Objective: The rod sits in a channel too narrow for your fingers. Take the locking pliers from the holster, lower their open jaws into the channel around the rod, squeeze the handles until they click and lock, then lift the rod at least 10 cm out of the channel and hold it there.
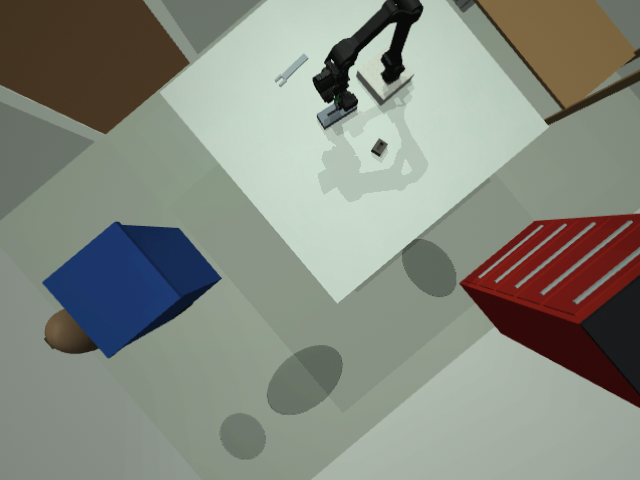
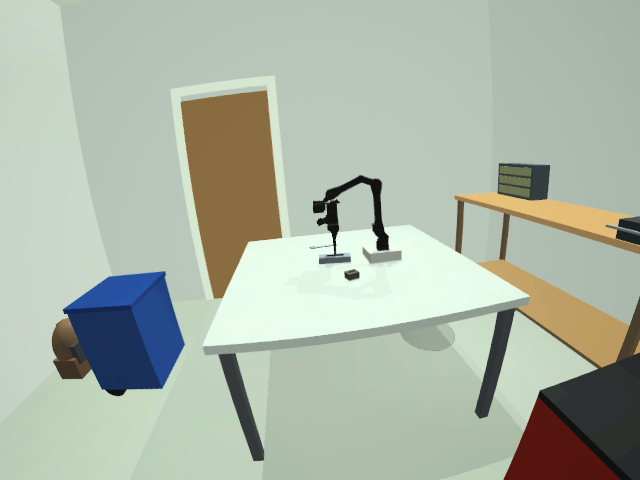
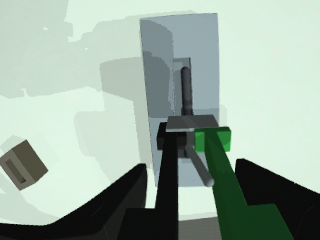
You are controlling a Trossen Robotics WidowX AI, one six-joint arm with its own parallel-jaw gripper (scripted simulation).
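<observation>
There is a grey channel block (image 3: 170, 43) that I can see, and together with the block I see my own gripper (image 3: 191, 169).
</observation>
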